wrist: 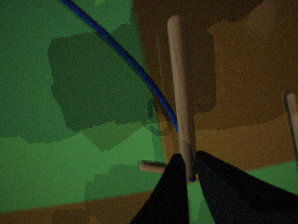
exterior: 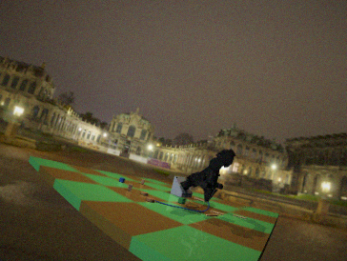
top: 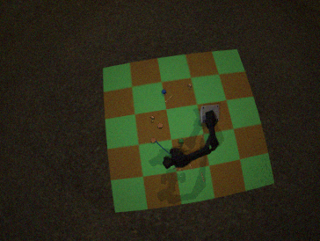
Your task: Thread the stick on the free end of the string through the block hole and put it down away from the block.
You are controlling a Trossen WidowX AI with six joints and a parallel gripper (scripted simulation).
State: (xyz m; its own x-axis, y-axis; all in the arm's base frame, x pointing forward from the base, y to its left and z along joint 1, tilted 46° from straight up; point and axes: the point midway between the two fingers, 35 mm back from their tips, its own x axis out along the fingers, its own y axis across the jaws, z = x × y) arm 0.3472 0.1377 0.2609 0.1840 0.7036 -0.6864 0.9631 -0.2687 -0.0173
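Now: gripper tip 16 cm to the left of the green block, 8 cm past it and 4 cm above it. From my gripper tip the other things lie so: thin wooden stick 1 cm to the right; blue object 61 cm to the right, 7 cm behind, 4 cm below; round wooden button 23 cm to the right, 12 cm ahead, 5 cm below.
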